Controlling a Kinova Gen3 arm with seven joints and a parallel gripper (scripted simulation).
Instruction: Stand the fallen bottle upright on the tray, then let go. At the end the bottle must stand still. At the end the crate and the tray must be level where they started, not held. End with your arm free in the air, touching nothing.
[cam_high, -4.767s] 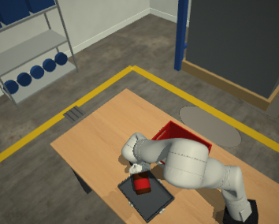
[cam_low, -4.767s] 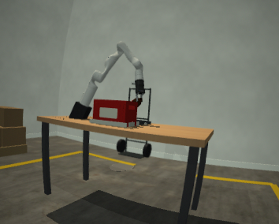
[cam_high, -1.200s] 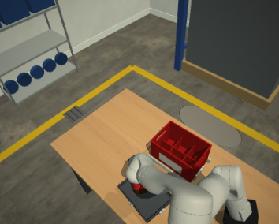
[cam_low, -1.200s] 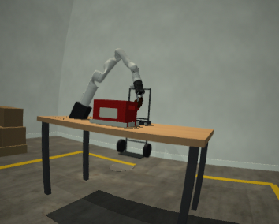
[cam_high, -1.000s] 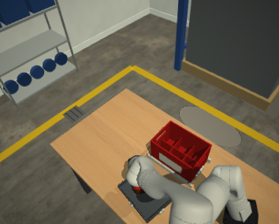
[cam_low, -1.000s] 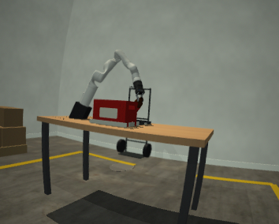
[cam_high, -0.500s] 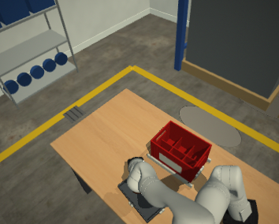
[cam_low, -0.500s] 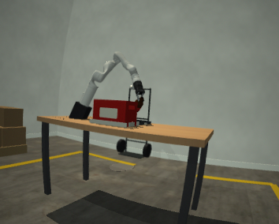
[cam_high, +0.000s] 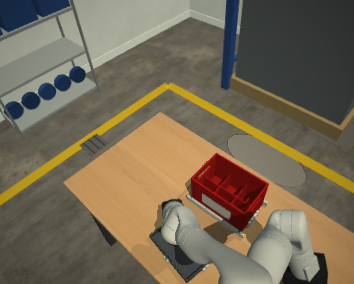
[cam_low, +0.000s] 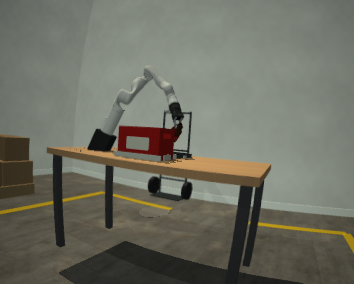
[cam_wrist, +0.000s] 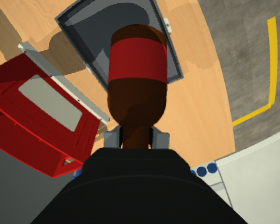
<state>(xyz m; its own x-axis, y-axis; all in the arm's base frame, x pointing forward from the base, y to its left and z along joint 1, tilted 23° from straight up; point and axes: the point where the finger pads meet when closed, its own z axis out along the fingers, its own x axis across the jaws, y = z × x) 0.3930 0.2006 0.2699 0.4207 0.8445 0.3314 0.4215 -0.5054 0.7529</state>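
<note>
Right now the bottle is 30 mm behind my hand, 20 mm to the left of it and 40 mm below it. From my hand the other things lie so: tray: 70 mm behind, 190 mm below; red crate: 30 mm behind, 280 mm to the right, 120 mm below.
</note>
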